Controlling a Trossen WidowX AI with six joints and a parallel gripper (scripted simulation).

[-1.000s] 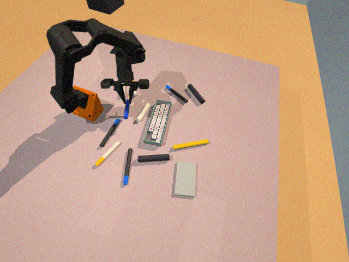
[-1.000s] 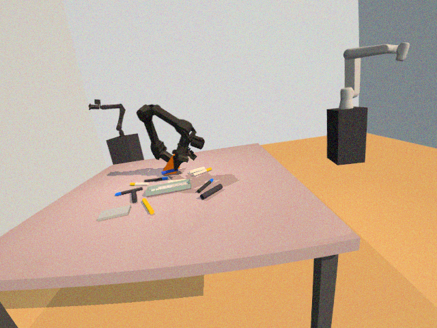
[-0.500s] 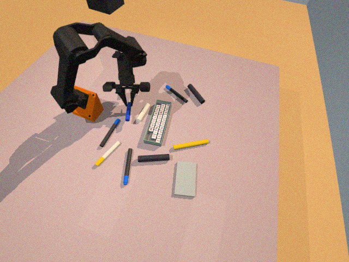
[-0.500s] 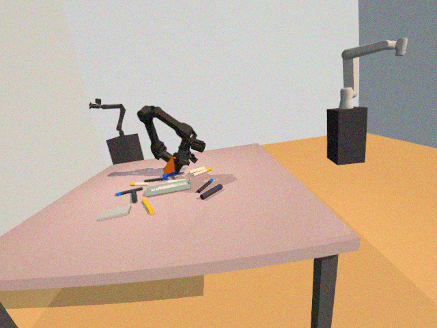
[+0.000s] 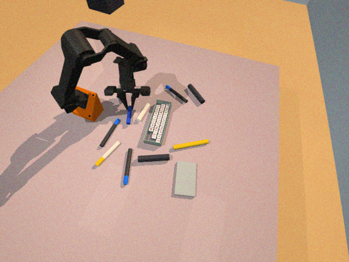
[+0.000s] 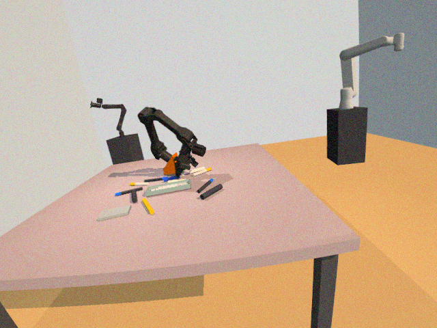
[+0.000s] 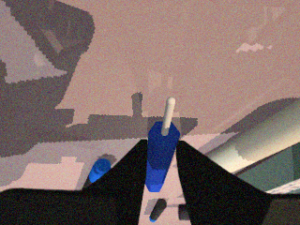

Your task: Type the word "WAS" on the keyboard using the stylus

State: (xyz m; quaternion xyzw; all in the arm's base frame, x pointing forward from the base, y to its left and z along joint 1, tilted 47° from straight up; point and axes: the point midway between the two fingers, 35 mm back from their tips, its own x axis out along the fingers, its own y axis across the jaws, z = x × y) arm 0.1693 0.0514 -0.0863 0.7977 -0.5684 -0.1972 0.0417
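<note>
My gripper tip is now right at the blue stylus. The rest, counted from my gripper tip: yellow pen: 310 mm ahead, 40 mm to the right, 10 mm below; then grey block: 350 mm ahead, 170 mm to the right, 10 mm below.
</note>
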